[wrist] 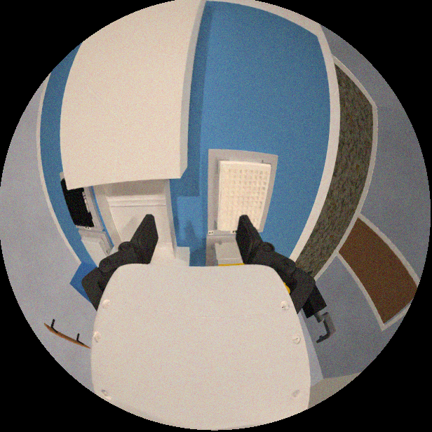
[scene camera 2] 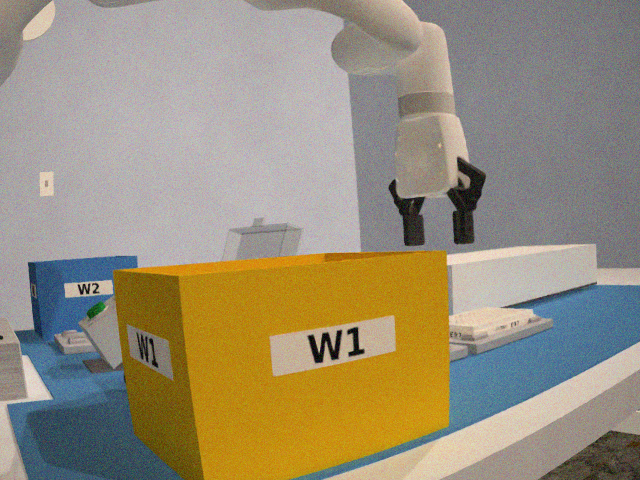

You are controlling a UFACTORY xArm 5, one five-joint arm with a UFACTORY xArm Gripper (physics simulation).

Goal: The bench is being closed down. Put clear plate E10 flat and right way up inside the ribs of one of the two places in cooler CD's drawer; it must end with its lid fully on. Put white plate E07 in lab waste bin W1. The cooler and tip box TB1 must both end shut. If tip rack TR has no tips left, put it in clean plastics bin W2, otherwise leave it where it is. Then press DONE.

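Places are measured from the arm's base along level axes (x back, y up, z left), in metres.
Pixels of known places: gripper, fingertip midpoint: (scene camera 2: 438, 244).
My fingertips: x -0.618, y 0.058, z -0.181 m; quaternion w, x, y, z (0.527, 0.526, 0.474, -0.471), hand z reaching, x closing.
Note:
For each thing: its top centre in the pictures, then the offset to it from my fingertips. "spot": a spot on its surface instead.
- White plate E07 at its top centre: (scene camera 2: 480, 316) dy -0.086, dx +0.018, dz -0.076 m
- Yellow bin W1 at its top centre: (scene camera 2: 270, 261) dy +0.007, dx +0.382, dz -0.172 m
- Blue bin W2 at its top centre: (scene camera 2: 79, 259) dy +0.007, dx +0.320, dz +0.472 m
- raised clear lid at a spot on its surface: (scene camera 2: 263, 242) spot: dy +0.018, dx +0.280, dz -0.019 m
- tilted white bottle with a green cap, surface spot: (scene camera 2: 96, 310) spot: dy -0.046, dx +0.399, dz +0.152 m
- grey holder at its top centre: (scene camera 2: 109, 331) dy -0.095, dx +0.330, dz +0.314 m
My gripper (scene camera 2: 438, 242) (wrist: 196, 226) is open and empty, high above the bench. White plate E07 (scene camera 2: 491, 316) (wrist: 245, 195) lies flat on a grey holder beside the cooler; its label is blurred. White cooler CD (scene camera 2: 522, 284) (wrist: 130, 100) has its drawer (wrist: 137, 220) pulled out, partly behind a finger in the wrist view. Yellow bin W1 (scene camera 2: 320, 413) stands in front. Blue bin W2 (scene camera 2: 49, 289) (wrist: 80, 277) stands at the left. A raised clear lid (scene camera 2: 263, 242) behind W1 seems to be tip box TB1's. I cannot identify plate E10, rack TR or DONE.
A tilted white bottle with a green cap (scene camera 2: 96, 310) is partly behind W1. A grey holder (scene camera 2: 77, 343) stands near W2. A black-topped item (wrist: 77, 202) and a small pale item (wrist: 95, 243) lie beyond the drawer. The bench's front edge (scene camera 2: 584, 382) runs past W1.

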